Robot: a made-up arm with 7 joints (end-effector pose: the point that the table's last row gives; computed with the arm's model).
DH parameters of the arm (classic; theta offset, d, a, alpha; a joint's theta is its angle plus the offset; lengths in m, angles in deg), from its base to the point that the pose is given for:
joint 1: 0 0.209 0 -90
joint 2: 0 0 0 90
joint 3: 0 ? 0.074 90
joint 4: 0 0 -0.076 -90
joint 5: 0 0.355 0 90
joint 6: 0 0 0.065 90
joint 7: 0 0 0 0
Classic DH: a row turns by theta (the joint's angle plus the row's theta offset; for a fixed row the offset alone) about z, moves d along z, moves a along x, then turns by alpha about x.
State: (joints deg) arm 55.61 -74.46 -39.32 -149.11 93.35 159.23 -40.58
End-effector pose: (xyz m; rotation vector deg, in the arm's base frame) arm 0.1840 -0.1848 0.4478 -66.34 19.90 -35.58
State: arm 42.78 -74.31 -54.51 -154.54 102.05 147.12 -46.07
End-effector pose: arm 0.1611 -0.2261 0.3547 -52.36 33.50 -34.51
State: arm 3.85 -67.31 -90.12 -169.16 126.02 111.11 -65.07
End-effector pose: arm 0.0055 -0.2134 0.1917 8.76 56.14 -67.66
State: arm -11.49 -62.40 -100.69 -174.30 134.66 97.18 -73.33
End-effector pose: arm -0.0435 -0.1762 0.1677 34.84 60.64 -90.93
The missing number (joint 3, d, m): 0.398
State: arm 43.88 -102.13 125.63 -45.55 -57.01 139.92 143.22
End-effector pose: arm -0.6417 -0.3293 -0.1440 -27.42 -91.36 -20.41
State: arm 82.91 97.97 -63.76 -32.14 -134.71 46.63 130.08
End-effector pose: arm 0.2856 0.7504 0.0406 44.87 4.86 -157.61
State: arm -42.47 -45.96 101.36 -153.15 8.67 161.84 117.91
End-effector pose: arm 0.1448 0.3561 0.2507 -141.82 88.00 -64.35
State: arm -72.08 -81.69 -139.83 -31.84 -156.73 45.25 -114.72
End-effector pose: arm -0.3513 0.7427 0.1731 -7.86 60.91 -20.58
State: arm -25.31 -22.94 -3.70 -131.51 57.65 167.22 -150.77
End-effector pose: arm 0.2314 -0.1988 0.5892 98.37 70.11 47.99
